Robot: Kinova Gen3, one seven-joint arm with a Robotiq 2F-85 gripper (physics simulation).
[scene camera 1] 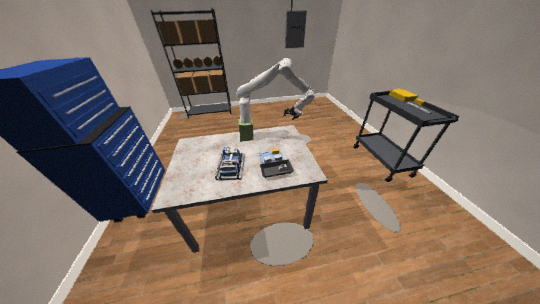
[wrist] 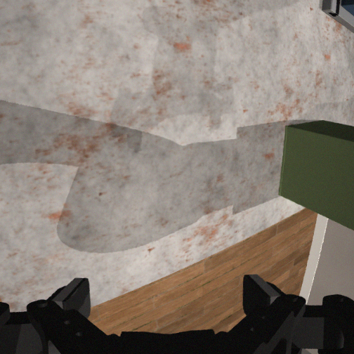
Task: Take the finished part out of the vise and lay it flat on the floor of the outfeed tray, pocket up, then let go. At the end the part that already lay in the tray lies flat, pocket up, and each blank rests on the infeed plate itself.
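Places are measured from the arm's base along level axes (x ahead, y left, z up), in millimetres.
Pixels of known places: gripper, between the fingertips: (scene camera 1: 287,117); arm's base, origin of its link: (scene camera 1: 245,121).
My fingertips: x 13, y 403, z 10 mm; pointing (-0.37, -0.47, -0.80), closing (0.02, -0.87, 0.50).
Observation:
For each thing: its top centre in the pictures, then the offset to it from my fingertips. "*": a spot on its surface instead.
- vise, a spot on its surface: (scene camera 1: 230,164) * dz -87, dx +493, dy -522 mm
- dark outfeed tray, a spot on its surface: (scene camera 1: 270,173) * dz -175, dx +539, dy -232 mm
- small light part, centre of its top: (scene camera 1: 283,165) dz -140, dx +506, dy -130 mm
- blue infeed plate, centre of its top: (scene camera 1: 271,157) dz -178, dx +346, dy -200 mm
- orange-yellow block, centre of its top: (scene camera 1: 275,149) dz -143, dx +292, dy -160 mm
The vise (scene camera 1: 230,164), blue and metallic in a dark frame, stands on the table left of centre; the finished part in it is too small to make out. The dark outfeed tray (scene camera 1: 270,173) is to its right, with a small light part (scene camera 1: 283,167) in its right half; whether its pocket faces up cannot be told. The blue infeed plate (scene camera 1: 265,154) is behind the tray, with pale blocks at its front and an orange-yellow block (scene camera 1: 275,150) at its back; their exact seating is unclear. My gripper (scene camera 1: 288,113) (wrist: 166,294) is open and empty, raised behind the table's back right, away from the vise.
The green arm base (scene camera 1: 246,131) (wrist: 317,172) stands at the table's back edge. A metal-edged corner (wrist: 334,7) shows at the wrist view's top right. A blue tool cabinet (scene camera 1: 125,165) is left of the table, a cart (scene camera 1: 422,119) to the right.

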